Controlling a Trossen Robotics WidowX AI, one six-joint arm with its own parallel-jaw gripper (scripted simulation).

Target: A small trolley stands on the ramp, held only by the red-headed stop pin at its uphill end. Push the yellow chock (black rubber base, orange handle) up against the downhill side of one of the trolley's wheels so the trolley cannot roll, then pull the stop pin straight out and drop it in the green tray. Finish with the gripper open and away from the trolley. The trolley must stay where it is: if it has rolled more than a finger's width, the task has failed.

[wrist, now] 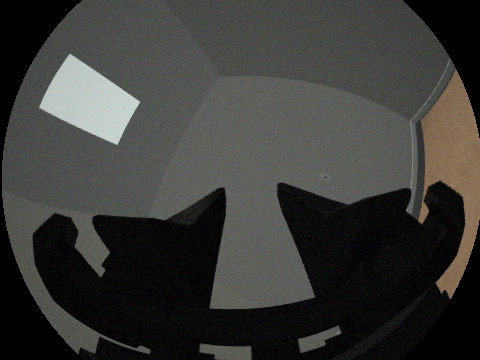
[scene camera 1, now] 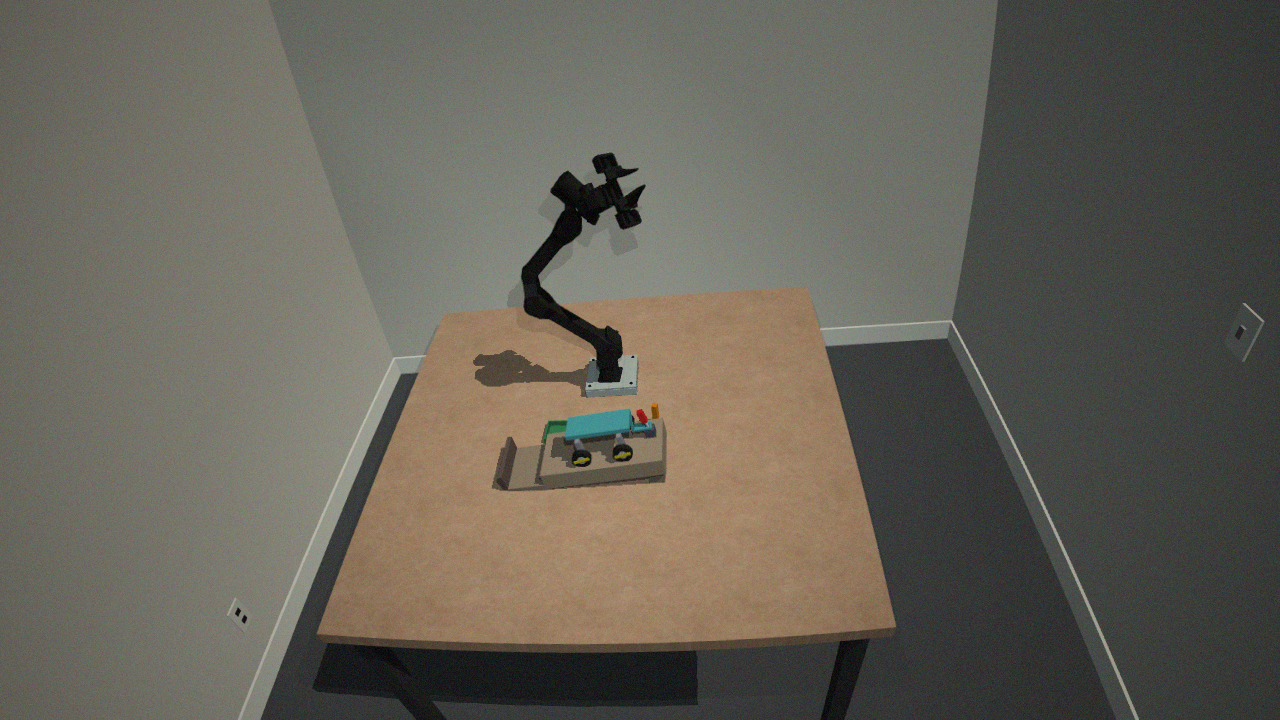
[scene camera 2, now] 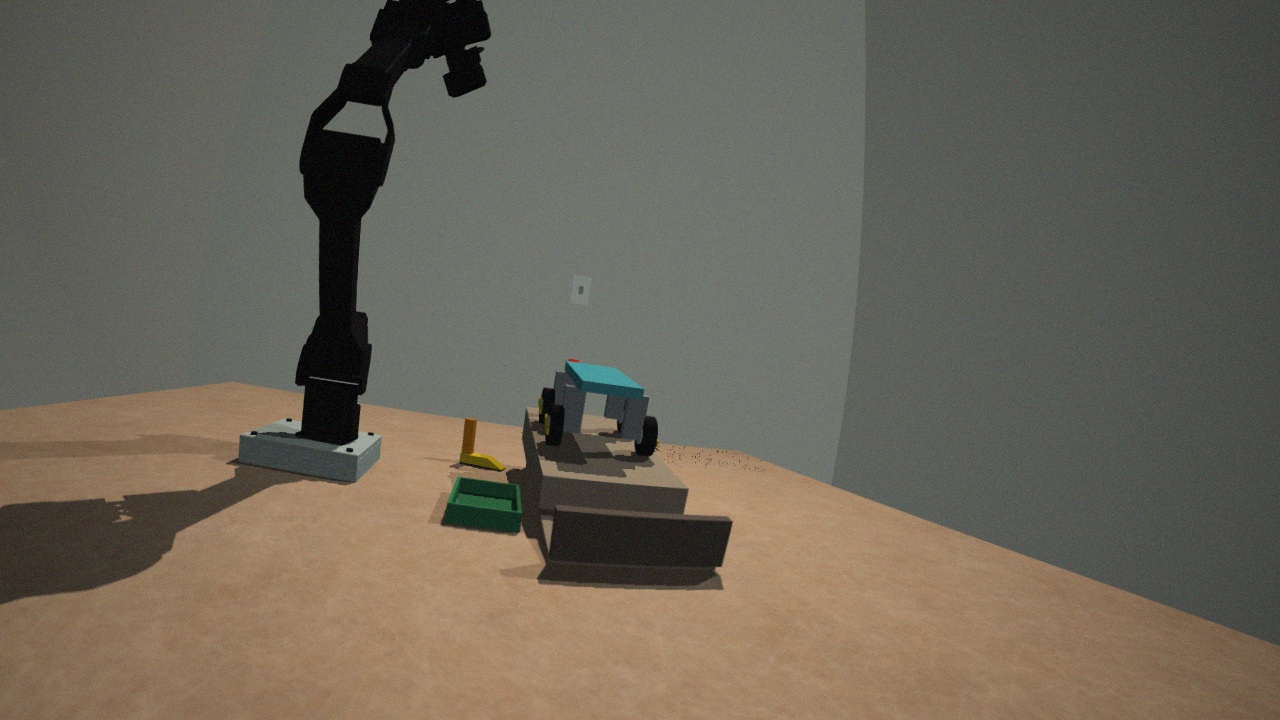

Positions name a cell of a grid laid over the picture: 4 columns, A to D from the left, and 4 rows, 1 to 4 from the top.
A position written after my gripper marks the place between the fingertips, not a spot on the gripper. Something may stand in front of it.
Observation:
I see my gripper (scene camera 2: B1), a yellow chock (scene camera 2: B3), a brown ramp (scene camera 1: C3), a green tray (scene camera 2: B3) and a dark end wall (scene camera 2: B3).
My gripper shows as well in the wrist view (wrist: C3) and in scene camera 1 (scene camera 1: C1). The wrist view misses the yellow chock: it is out of frame.

